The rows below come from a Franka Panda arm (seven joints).
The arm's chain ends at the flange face. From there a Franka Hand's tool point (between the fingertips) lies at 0.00 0.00 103.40 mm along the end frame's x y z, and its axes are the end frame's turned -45 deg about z.
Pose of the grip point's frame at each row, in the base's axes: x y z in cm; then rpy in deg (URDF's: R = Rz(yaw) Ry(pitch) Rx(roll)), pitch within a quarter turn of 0, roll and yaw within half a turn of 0:
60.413 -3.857 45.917 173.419 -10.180 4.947
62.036 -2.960 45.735 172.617 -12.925 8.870
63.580 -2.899 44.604 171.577 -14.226 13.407
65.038 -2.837 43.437 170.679 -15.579 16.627
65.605 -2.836 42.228 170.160 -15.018 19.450
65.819 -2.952 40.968 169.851 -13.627 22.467
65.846 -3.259 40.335 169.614 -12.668 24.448
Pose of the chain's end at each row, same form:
58.502 -2.833 56.027 -177.353 -11.814 -40.914
59.565 -2.001 55.729 -175.881 -14.284 -37.484
60.784 -2.008 54.519 -175.625 -15.913 -33.258
61.933 -2.016 53.266 -175.214 -17.471 -30.387
62.527 -2.049 52.068 -176.002 -17.454 -27.464
62.907 -2.185 50.860 -177.277 -16.719 -24.149
63.044 -2.485 50.258 -178.168 -16.227 -21.969

